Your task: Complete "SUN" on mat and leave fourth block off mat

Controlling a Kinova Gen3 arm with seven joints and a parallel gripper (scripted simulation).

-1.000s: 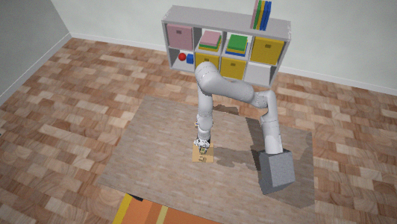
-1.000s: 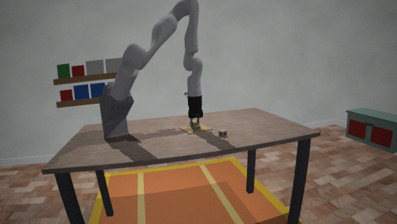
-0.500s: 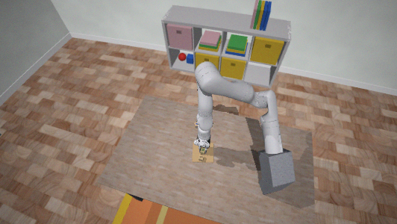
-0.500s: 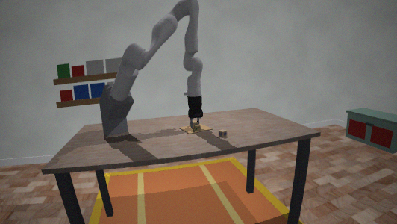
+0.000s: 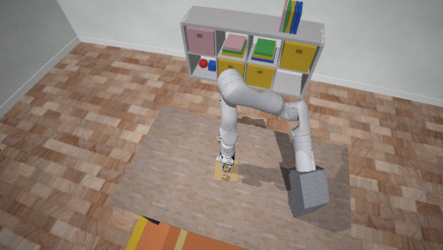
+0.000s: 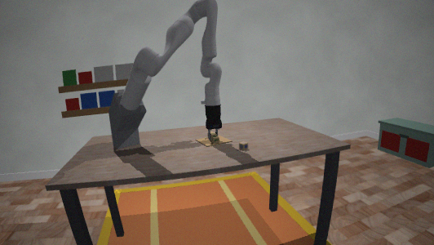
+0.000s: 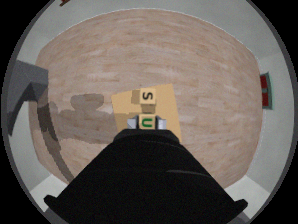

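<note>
My hand is 20 mm above the tan mat.
</note>
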